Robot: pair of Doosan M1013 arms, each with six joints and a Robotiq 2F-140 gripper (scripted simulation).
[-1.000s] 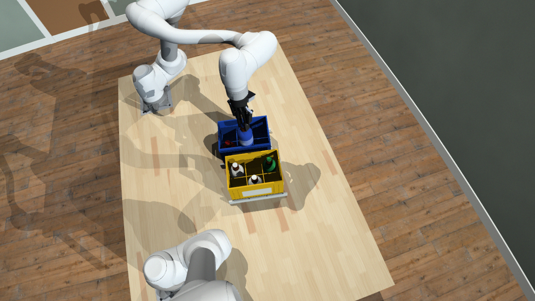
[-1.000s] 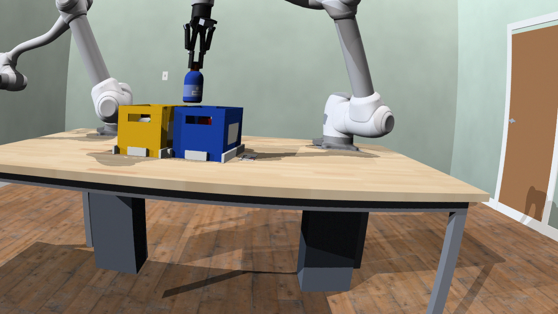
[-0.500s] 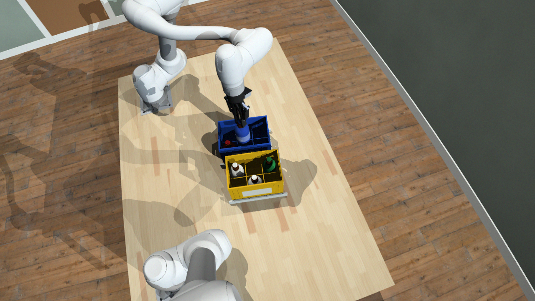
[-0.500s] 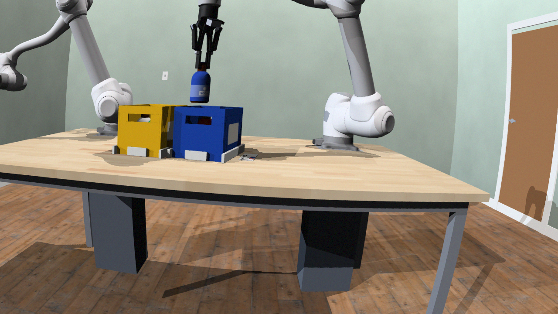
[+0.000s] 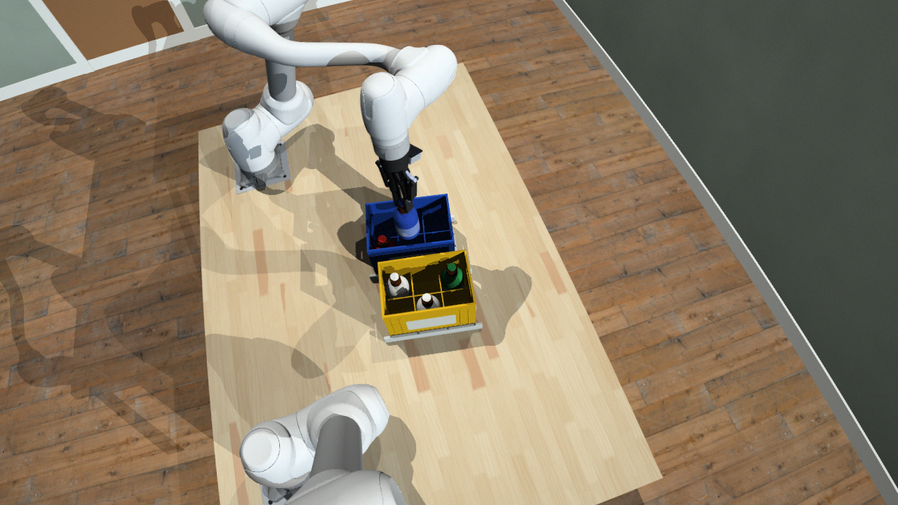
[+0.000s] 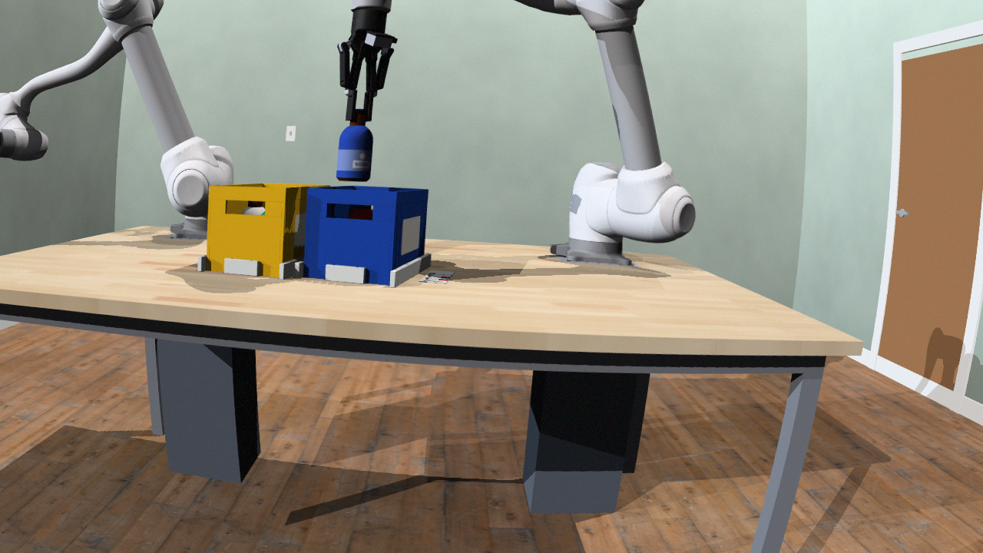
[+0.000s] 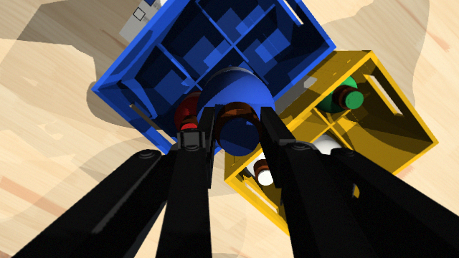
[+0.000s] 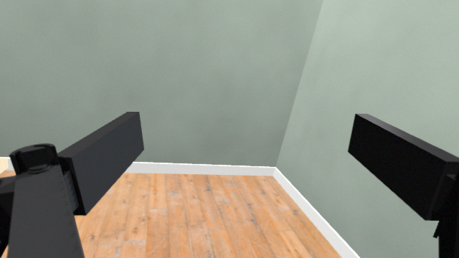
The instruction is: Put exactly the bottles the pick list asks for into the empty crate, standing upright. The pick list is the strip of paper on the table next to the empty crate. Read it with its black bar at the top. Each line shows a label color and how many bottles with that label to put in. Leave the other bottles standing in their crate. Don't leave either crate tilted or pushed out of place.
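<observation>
My left gripper is now 8 cm above the blue bottle. The rest, counted from my left hand: red bottle 9 cm behind, 1 cm to the left, 26 cm below; green bottle 10 cm ahead, 15 cm to the right, 26 cm below; blue crate 1 cm ahead, 4 cm to the left, 27 cm below.
</observation>
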